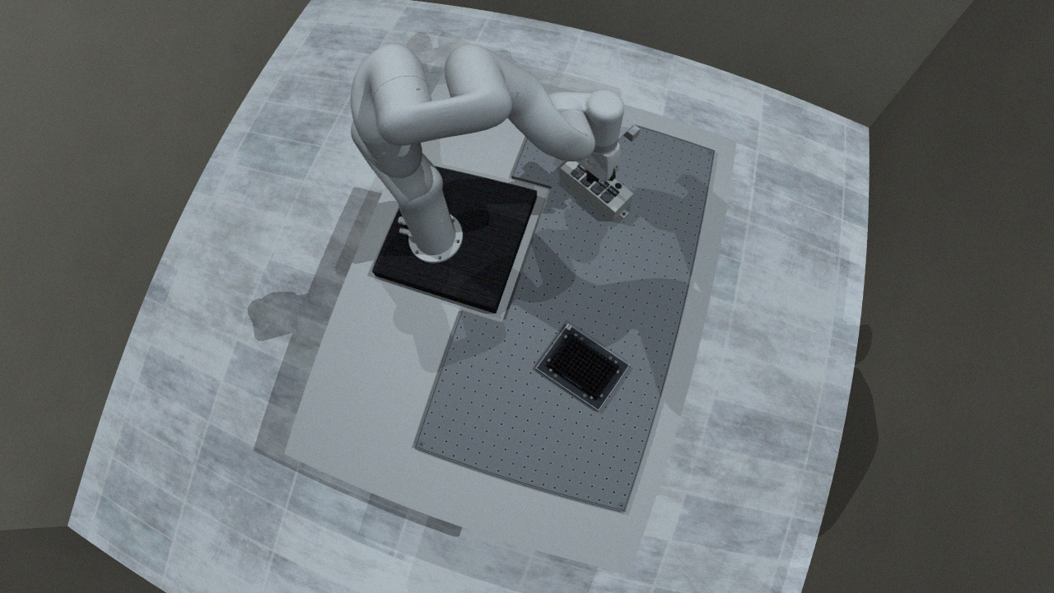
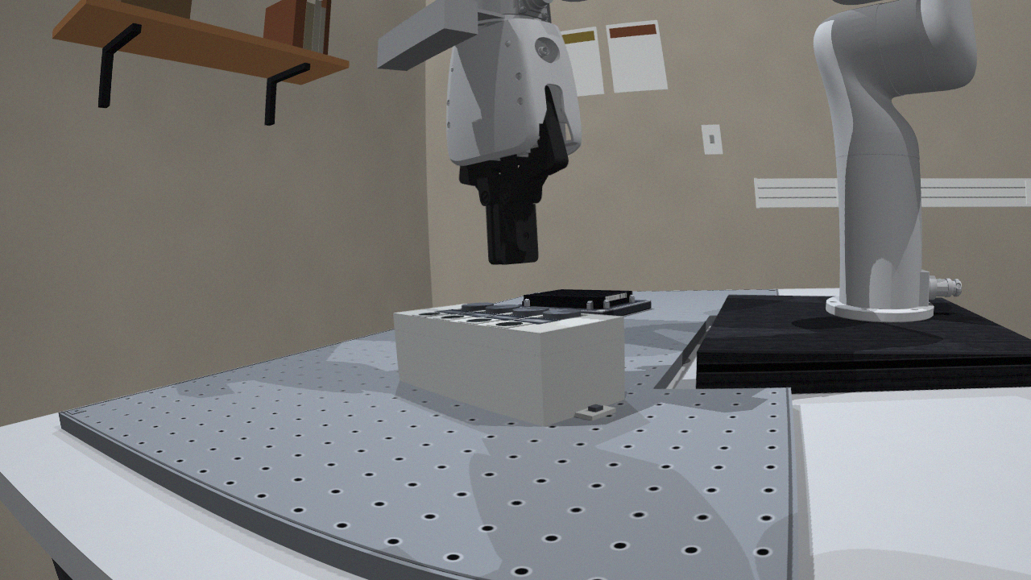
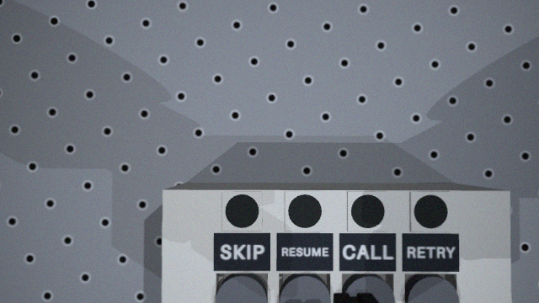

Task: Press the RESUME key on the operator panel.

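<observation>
My gripper is now 7 cm above the operator panel. The rest, counted from my hand: black perforated tray (40 cm to the right, 9 cm below, 8 cm ahead).
</observation>
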